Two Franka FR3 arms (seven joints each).
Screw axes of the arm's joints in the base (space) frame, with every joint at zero. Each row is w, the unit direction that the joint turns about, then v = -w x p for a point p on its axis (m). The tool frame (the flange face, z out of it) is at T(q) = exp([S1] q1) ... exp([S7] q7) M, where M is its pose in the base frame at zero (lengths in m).
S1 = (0, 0, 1, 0, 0, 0)
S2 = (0, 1, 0, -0.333, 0, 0)
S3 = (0, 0, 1, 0, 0, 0)
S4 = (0, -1, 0, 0.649, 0, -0.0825)
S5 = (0, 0, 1, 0, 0, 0)
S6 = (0, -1, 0, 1.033, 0, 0)
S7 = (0, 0, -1, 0, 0.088, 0)
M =
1 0 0 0.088
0 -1 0 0
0 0 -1 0.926
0 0 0 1
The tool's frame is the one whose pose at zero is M.
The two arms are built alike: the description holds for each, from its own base.
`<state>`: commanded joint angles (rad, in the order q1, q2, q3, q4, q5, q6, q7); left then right.
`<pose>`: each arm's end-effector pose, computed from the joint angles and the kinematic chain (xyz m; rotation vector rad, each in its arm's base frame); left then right.
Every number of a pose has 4 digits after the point. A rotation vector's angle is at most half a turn.
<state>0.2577 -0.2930 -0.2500 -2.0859 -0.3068 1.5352 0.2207 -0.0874 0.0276 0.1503 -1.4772 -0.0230 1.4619 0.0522</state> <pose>0.4419 -0.0394 0.5277 2.8483 -0.2327 -0.3360 0.5513 0.0307 0.6438 3.1197 0.0136 -0.0647</pose>
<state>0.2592 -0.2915 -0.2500 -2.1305 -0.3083 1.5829 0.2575 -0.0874 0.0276 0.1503 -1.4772 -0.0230 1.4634 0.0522</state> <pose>0.4420 -0.0363 0.5097 2.8428 -0.2621 -0.3251 0.5515 0.0307 0.6439 3.1198 0.0136 -0.0623</pose>
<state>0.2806 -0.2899 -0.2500 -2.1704 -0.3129 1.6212 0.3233 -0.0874 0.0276 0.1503 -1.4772 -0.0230 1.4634 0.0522</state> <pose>0.4415 -0.0251 0.4933 2.8271 -0.3054 -0.3097 0.5515 0.0307 0.6439 3.1198 0.0136 -0.0623</pose>
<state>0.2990 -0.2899 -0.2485 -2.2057 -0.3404 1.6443 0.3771 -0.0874 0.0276 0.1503 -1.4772 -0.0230 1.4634 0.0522</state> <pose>0.4392 -0.0174 0.4795 2.7902 -0.3275 -0.2988 0.5515 0.0307 0.6439 3.1198 0.0136 -0.0623</pose>
